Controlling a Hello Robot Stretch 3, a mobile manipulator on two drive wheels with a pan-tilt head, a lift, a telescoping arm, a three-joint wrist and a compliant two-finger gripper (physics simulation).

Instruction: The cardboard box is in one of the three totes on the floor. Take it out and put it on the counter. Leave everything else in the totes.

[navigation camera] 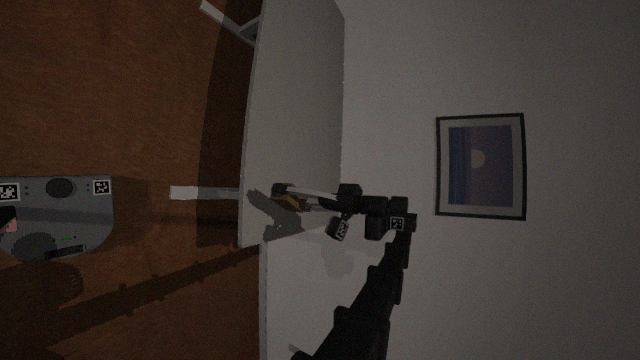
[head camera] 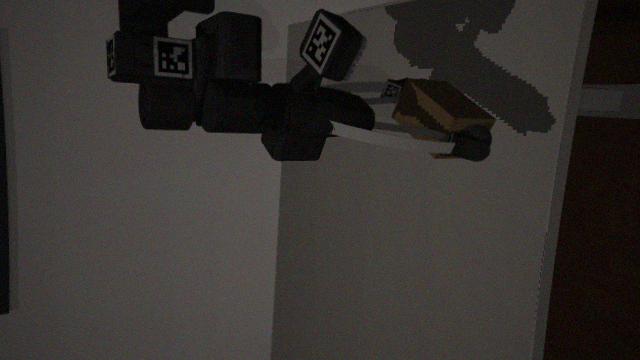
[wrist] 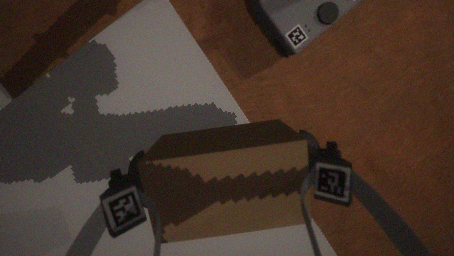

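Seen in the pictures: gripper, between the fingertips: (wrist: 225, 159); robot's base, origin of its link: (navigation camera: 60, 187) (wrist: 309, 22).
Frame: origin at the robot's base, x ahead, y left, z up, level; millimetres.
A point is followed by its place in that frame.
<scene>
The cardboard box (head camera: 452, 102) {x -36, y -451, z 891 mm} (navigation camera: 291, 202) {x -27, y -443, z 916 mm} (wrist: 230, 212) {x -11, y -480, z 915 mm} is brown and sits between my two fingertips. My gripper (head camera: 434, 116) {x -21, y -472, z 864 mm} (navigation camera: 295, 198) {x -21, y -472, z 864 mm} (wrist: 225, 159) {x -21, y -472, z 864 mm} is shut on it, with one fingertip against each end. The pale grey counter (head camera: 400, 260) {x 220, y -733, z 720 mm} (navigation camera: 295, 110) {x 326, y -722, z 720 mm} (wrist: 167, 50) {x -136, y -465, z 720 mm} lies beneath. The box is held above the counter top, near its front edge and one end; the exact height is hard to tell. The dark shadow of the gripper and box falls on the counter beside them. The totes do not show in these views.
A wall (head camera: 140, 225) {x 213, y -1254, z 1058 mm} (navigation camera: 390, 100) {x 504, y -1285, z 1035 mm} with a framed picture (navigation camera: 480, 165) {x 93, y -1219, z 1523 mm} runs along the counter's back edge. My robot base (navigation camera: 75, 212) {x -92, y -40, z 160 mm} (wrist: 310, 22) {x -9, y -65, z 160 mm} stands on the brown floor (navigation camera: 125, 100) {x 417, y -242, z 0 mm} (wrist: 380, 100) {x 469, y 66, z 0 mm} before the counter. My telescoping arm (navigation camera: 372, 300) {x -86, y -220, z 1199 mm} reaches along the wall beyond the counter's end. A counter leg (navigation camera: 200, 193) extends over the floor.
</scene>
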